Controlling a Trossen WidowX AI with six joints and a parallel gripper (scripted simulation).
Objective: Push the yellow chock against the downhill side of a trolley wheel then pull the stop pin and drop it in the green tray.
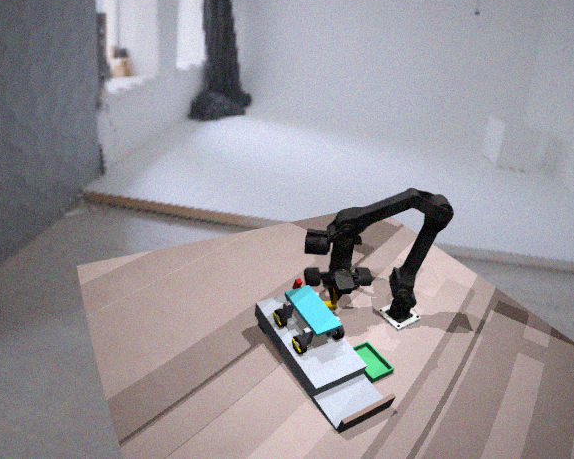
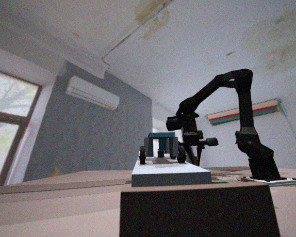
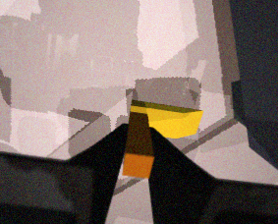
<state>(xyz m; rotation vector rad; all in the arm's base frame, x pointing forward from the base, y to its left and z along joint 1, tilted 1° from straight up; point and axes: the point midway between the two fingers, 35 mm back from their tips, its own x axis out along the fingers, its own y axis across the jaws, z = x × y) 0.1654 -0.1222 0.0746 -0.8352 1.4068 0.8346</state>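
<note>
Now: gripper tip 16 cm short of the trolley, 9 cm to the right of it and 6 cm below it. Also, from my gripper tip: brown lip: 17 cm ahead, 35 cm to the left, 2 cm below; yellow chock: 2 cm ahead, 1 cm to the right, 1 cm below; red-headed stop pin: 14 cm ahead, 1 cm to the right, 8 cm above.
</note>
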